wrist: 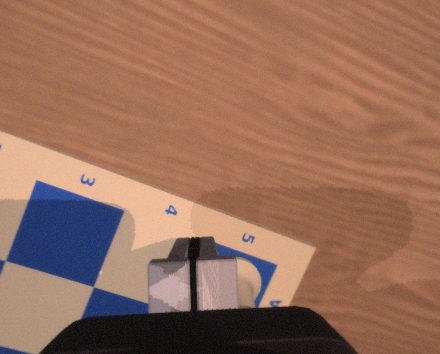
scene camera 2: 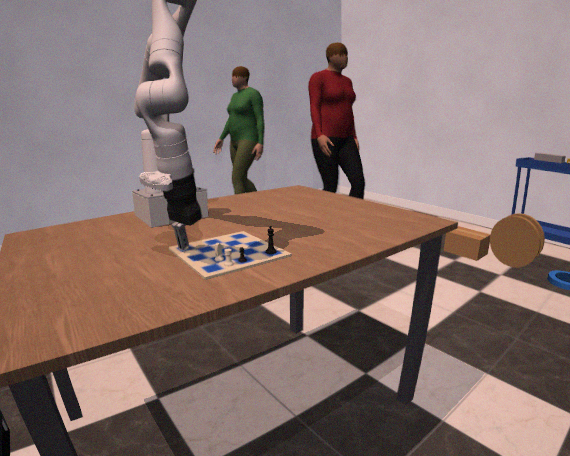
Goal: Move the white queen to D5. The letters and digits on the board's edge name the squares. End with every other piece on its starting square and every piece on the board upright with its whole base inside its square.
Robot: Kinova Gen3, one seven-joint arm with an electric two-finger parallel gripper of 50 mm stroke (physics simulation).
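Places are measured from the arm's base along level axes (x right, y up, z back), in centimetres.
Pixels of known places: gripper, between the fingertips: (wrist: 195, 262) (scene camera 2: 184, 246); arm's base, origin of its link: (scene camera 2: 159, 191).
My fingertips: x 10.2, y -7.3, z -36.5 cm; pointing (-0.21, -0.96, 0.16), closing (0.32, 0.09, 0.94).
For each thing: its top centre in the pictures, then the offset to it from my fingertips. Level surfaces: height alone.
- chessboard, centre of its top: (scene camera 2: 227, 250) dx -8.2, dy -1.2, dz -6.3 cm
- white knight-like piece, centre of its top: (scene camera 2: 218, 242) dx -3.7, dy +2.8, dz -10.0 cm
- smaller white piece, centre of its top: (scene camera 2: 227, 249) dx -3.6, dy +2.1, dz -13.7 cm
- black pawn, centre of its top: (scene camera 2: 241, 247) dx -7.0, dy +2.0, dz -14.1 cm
- tall black king, centre of its top: (scene camera 2: 270, 226) dx -15.1, dy +5.1, dz -14.3 cm
- wooden table, height of its surface: dy -1.8 cm
My gripper (scene camera 2: 183, 247) (wrist: 195, 262) is shut, its fingers pressed together with no piece between them, low over the left corner of the chessboard (scene camera 2: 281, 253) (wrist: 60, 169). In the wrist view a white piece (wrist: 248, 280), apparently the white queen, stands on the blue corner square by the letter A and the digit 5. It is just right of the fingers, which partly hide it; whether they touch it and whether it is fully upright cannot be told. In the scene view the queen cannot be made out behind the fingers.
A white knight-like piece (scene camera 2: 219, 251), a smaller white piece (scene camera 2: 228, 256), a black pawn (scene camera 2: 242, 254) and a tall black king (scene camera 2: 270, 241) stand upright on the board. The board lies on the wooden table (scene camera 2: 125, 290). Two people stand behind the table.
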